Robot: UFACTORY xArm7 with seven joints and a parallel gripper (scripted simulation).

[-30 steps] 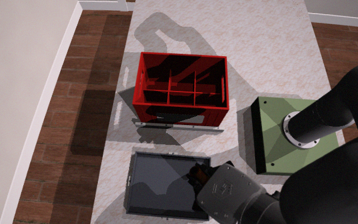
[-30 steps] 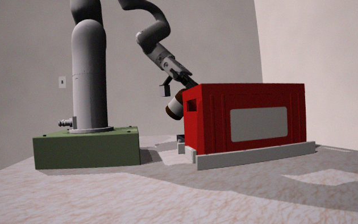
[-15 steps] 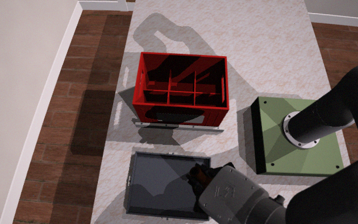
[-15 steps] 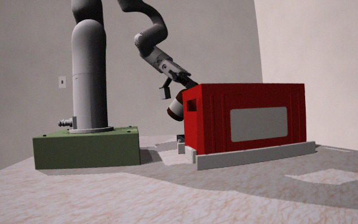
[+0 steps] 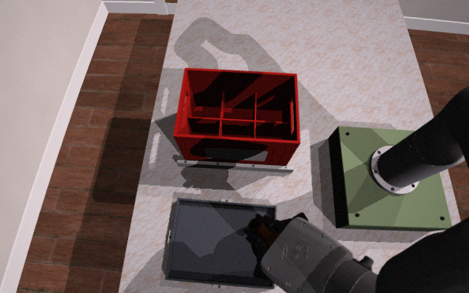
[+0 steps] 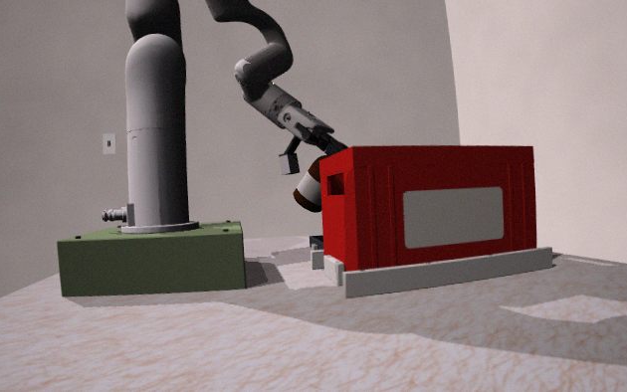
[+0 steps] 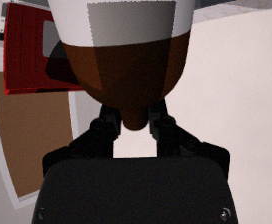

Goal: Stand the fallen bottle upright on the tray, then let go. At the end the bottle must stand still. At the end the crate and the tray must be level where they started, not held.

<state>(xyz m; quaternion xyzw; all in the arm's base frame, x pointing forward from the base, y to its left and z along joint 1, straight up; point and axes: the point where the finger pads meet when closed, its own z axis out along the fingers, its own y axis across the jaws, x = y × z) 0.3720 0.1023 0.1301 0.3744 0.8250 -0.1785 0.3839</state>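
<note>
My gripper is now 5 cm above the brown bottle, 3 cm to the right of it and 2 cm past it. Also, from my hand: red crate 28 cm to the right, 12 cm below; dark grey tray 20 cm below, 7 cm ahead.
</note>
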